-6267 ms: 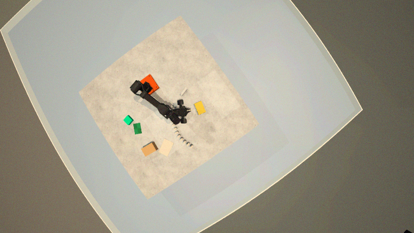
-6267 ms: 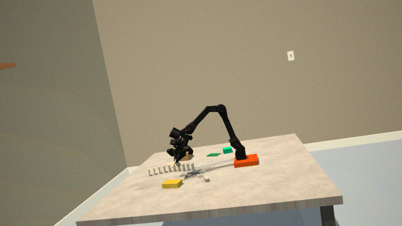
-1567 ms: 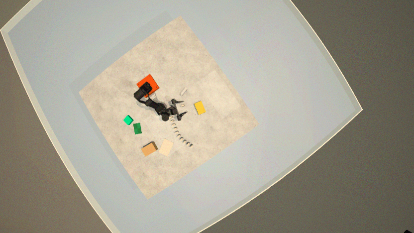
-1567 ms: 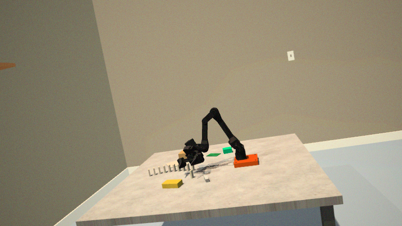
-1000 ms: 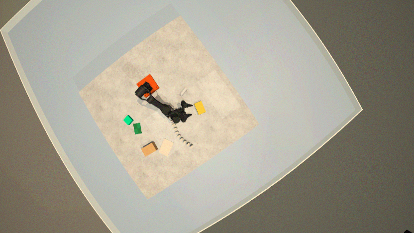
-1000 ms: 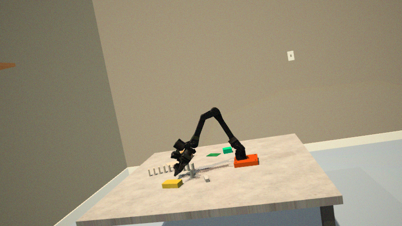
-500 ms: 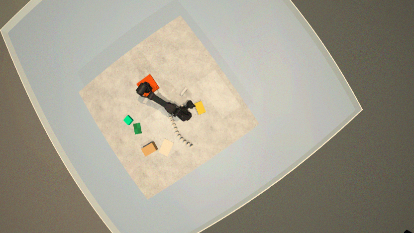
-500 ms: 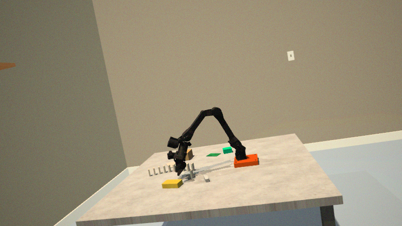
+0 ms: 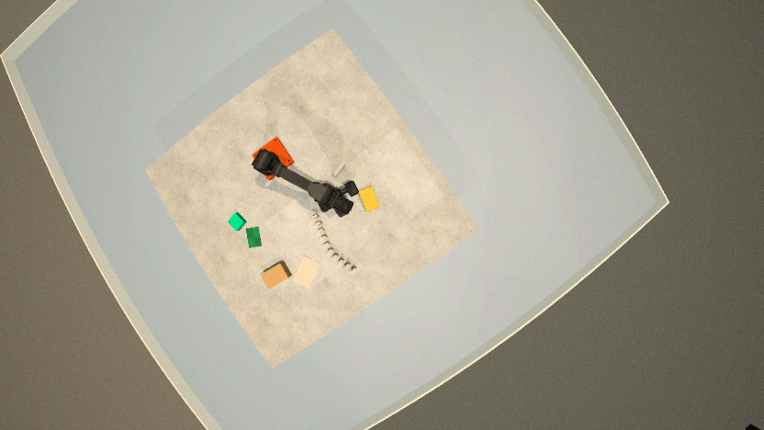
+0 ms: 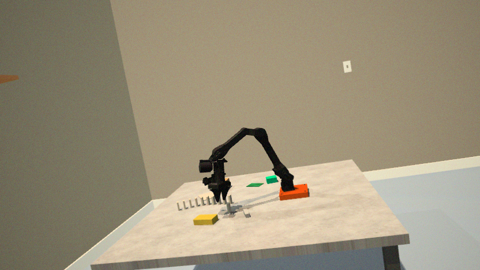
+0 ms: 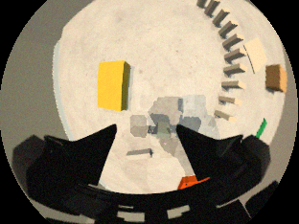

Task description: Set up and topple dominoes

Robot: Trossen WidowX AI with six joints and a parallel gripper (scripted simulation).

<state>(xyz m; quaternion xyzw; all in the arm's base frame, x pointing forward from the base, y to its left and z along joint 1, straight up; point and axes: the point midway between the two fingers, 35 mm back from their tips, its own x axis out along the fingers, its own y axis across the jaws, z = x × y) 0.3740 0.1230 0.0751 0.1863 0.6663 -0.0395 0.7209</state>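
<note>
Now: gripper tip 90 mm short of the yellow block, 70 mm to the right of it and 60 mm above it. From my gripper tip the other things lie so: cream flat tile 110 mm ahead, 410 mm to the right, 70 mm below; green flat tile 210 mm behind, 470 mm to the right, 70 mm below; tan box 20 mm ahead, 520 mm to the right, 40 mm below.
</note>
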